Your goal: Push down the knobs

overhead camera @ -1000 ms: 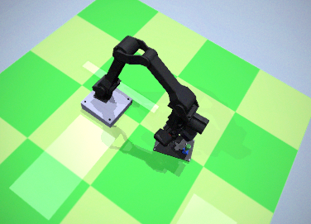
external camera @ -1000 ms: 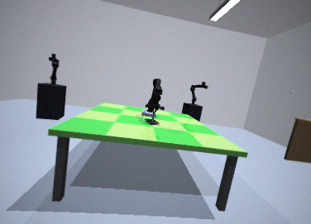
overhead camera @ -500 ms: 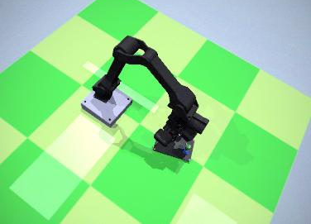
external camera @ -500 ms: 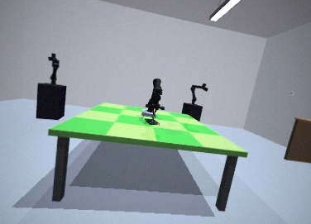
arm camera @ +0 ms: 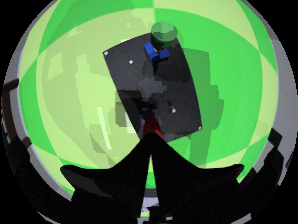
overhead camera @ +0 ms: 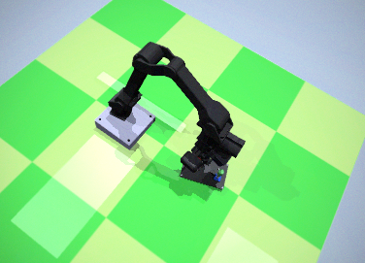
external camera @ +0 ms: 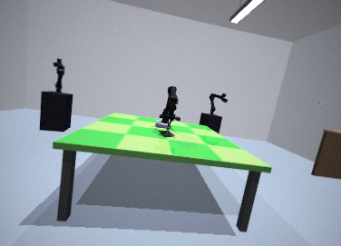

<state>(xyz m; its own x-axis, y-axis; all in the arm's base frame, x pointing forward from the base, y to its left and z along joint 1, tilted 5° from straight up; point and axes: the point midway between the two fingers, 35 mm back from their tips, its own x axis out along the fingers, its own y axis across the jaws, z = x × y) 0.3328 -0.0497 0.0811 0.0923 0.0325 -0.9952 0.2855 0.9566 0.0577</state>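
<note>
Right now the red knob is 1 cm below my gripper tip.
</note>
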